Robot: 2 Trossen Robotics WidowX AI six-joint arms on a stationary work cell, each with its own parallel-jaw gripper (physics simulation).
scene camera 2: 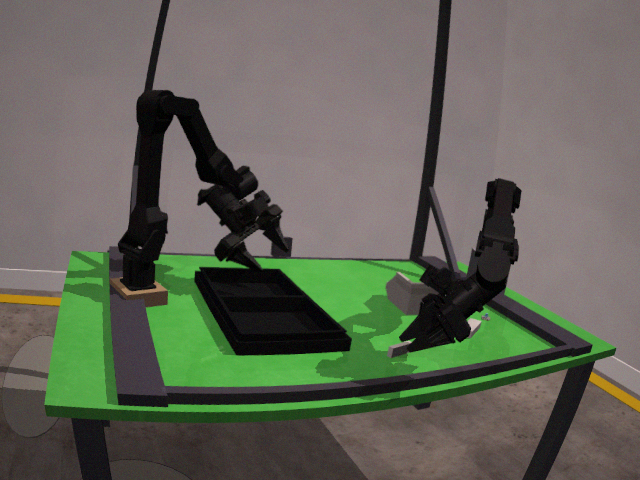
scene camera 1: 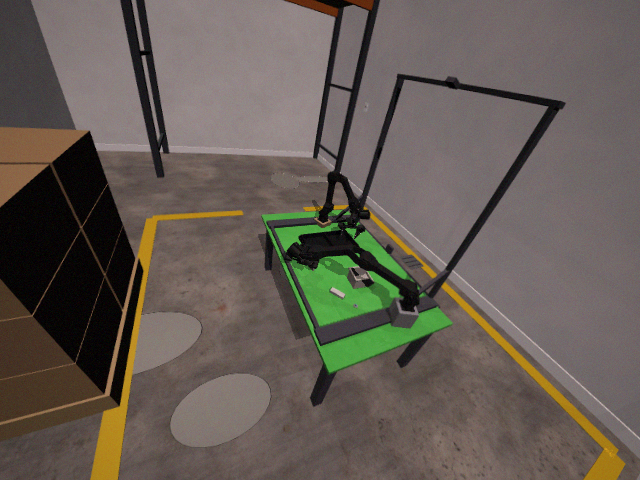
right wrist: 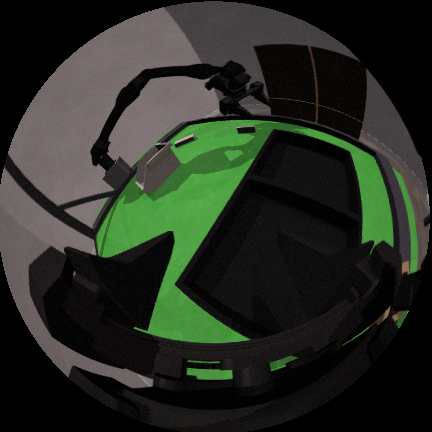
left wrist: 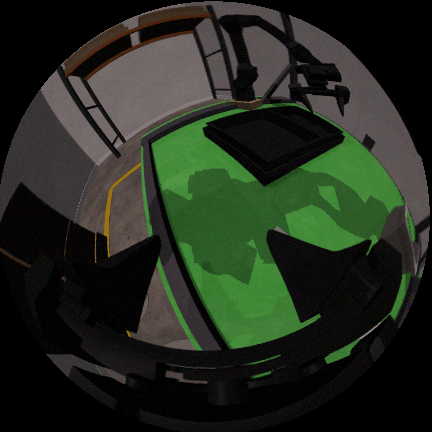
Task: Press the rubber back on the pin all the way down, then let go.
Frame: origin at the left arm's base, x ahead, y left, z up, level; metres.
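Seen in the pictures: left gripper, fingertip midpoint: (scene camera 2: 403, 344) (right wrist: 262, 111) (left wrist: 213, 237); right gripper, fingertip midpoint: (scene camera 2: 275, 261) (scene camera 1: 348, 238) (right wrist: 227, 236) (left wrist: 327, 113); left arm's base, origin of the base link: (scene camera 1: 406, 306) (right wrist: 110, 166); right arm's base, origin of the base link: (scene camera 2: 137, 284) (scene camera 1: 322, 220) (left wrist: 244, 99).
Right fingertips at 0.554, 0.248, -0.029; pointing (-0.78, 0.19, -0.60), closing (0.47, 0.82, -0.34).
Observation:
Pixels of each thing's top centre, then the offset from my right fingertips to it, as dx, dy, dz. "*": a spot on its surface instead.
- grey item, middle of its top: (scene camera 2: 486, 313) (scene camera 1: 356, 304) -0.504, -0.022, -0.066
- black two-compartment tray, middle of its top: (right wrist: 307, 193) (scene camera 2: 263, 296) (left wrist: 289, 118) (scene camera 1: 329, 239) +0.005, +0.117, -0.041
- grey open box, surface spot: (scene camera 2: 405, 293) * -0.289, -0.012, -0.036
- white bar, middle of its top: (scene camera 2: 471, 324) (right wrist: 183, 138) (scene camera 1: 337, 292) -0.440, +0.075, -0.062
- small bar, middle of its top: (scene camera 2: 401, 344) (right wrist: 245, 126) -0.264, +0.229, -0.058
A tiny pale-blue and grey item (scene camera 1: 355, 305) (scene camera 2: 485, 316) rests on the green table; it is too small to tell the pin from its rubber back or how they sit together. It does not show in the wrist views. My left gripper (scene camera 2: 406, 345) (left wrist: 213, 237) (right wrist: 262, 111) is open and empty, low over the table near its front rail, well apart from the tiny item. My right gripper (scene camera 2: 273, 259) (left wrist: 327, 112) (right wrist: 227, 236) is open and empty above the far end of the black tray, at the other side of the table.
The black two-compartment tray (scene camera 2: 294, 345) (right wrist: 300, 200) lies between the arms. A grey open box (scene camera 1: 358, 277) (scene camera 2: 405, 293) (right wrist: 159, 167) and a white bar (scene camera 1: 337, 292) (scene camera 2: 474, 326) (right wrist: 185, 140) stand near the tiny item. Another small bar (scene camera 2: 399, 349) (right wrist: 246, 130) lies by the left fingers.

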